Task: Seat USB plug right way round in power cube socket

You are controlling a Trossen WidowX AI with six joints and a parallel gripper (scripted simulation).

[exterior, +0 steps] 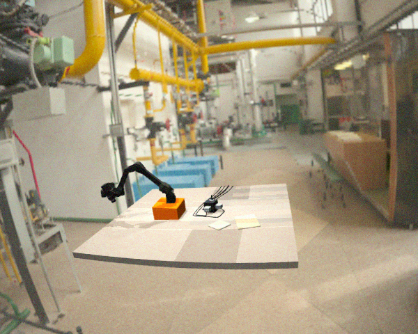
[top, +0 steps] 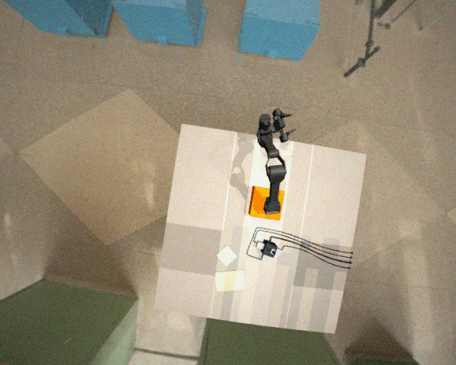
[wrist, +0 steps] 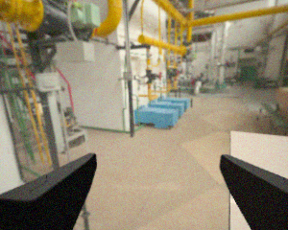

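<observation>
The USB plug lies 79 cm ahead of my gripper tip, 10 cm below it and 8 cm to the right of it. Also, from my gripper tip: cream card: 102 cm ahead, 36 cm to the right, 19 cm below.
</observation>
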